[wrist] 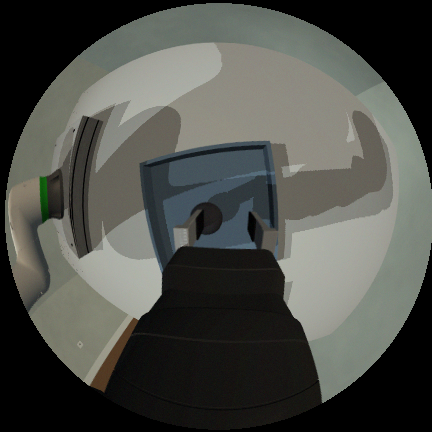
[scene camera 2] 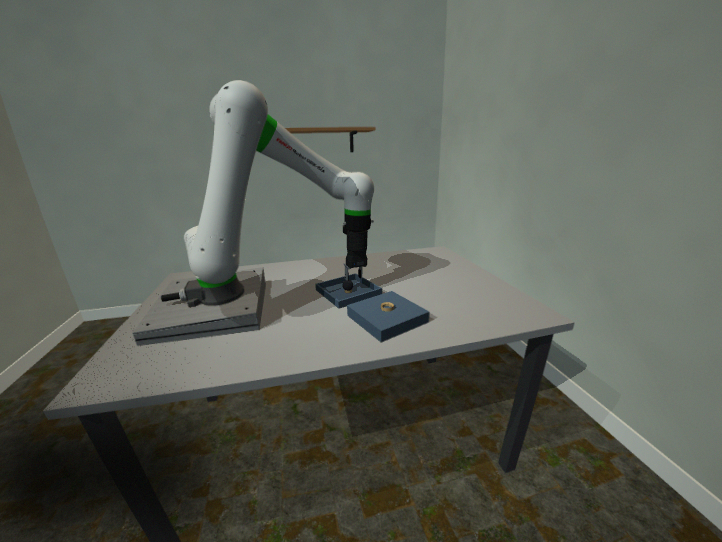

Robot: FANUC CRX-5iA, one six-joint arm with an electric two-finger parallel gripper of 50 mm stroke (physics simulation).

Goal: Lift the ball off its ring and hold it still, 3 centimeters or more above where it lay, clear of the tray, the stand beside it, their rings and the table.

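Frame: origin at the arm's base, x up, y ahead, z left, level; centimetres.
Seen in the pictures: gripper, between the fingertips: (wrist: 225,219) (scene camera 2: 353,278); arm's base, origin of its link: (wrist: 58,193) (scene camera 2: 222,294).
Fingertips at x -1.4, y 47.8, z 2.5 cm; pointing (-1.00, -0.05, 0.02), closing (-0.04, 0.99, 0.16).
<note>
Offsets run from my fingertips to a thing's top centre. "pt": to the spot under its first point. Level surfaces: height alone.
A dark ball {dx +0.0, dy -2.5, dz -0.9 cm} (scene camera 2: 348,285) (wrist: 213,218) sits on its gold ring {pt dx -3.5, dy -2.8, dz -2.8 cm} (scene camera 2: 348,291) inside the blue tray {dx -0.1, dy +1.2, dz -12.8 cm} (scene camera 2: 341,302) (wrist: 220,165). In the wrist view the ring is hidden. My gripper (scene camera 2: 353,274) (wrist: 225,219) is open and empty, pointing down over the tray. In the wrist view the left finger overlaps the left part of the ball, and the right finger stands well to the right of it. The ball shows off-centre, near the left finger; how high the fingertips are relative to it is hard to tell.
A blue block-like stand (scene camera 2: 402,317) is beside the tray, nearer scene camera 2, with an empty gold ring {pt dx -0.2, dy +3.3, dz -25.7 cm} (scene camera 2: 383,307) on top. Both rest on the grey table {dx -5.2 cm} (scene camera 2: 279,350). The arm's base plate (scene camera 2: 198,317) (wrist: 86,185) is to the left. A wall shelf (scene camera 2: 332,129) is behind.
</note>
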